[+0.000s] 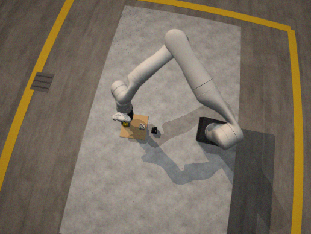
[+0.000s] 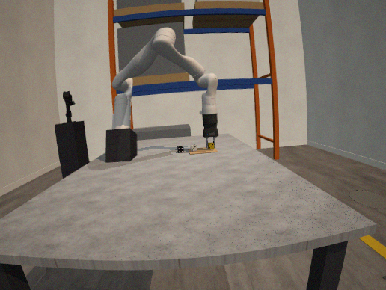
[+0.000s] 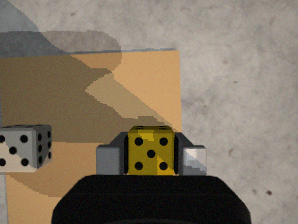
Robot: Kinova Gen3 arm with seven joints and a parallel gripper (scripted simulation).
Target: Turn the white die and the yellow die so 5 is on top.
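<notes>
Now: the yellow die 1 cm below my hand. Round my hand: white die (9 cm behind, 1 cm to the right, 1 cm below); then tan mat (5 cm behind, 3 cm below); then black die (16 cm behind, 1 cm to the right, 1 cm below).
</notes>
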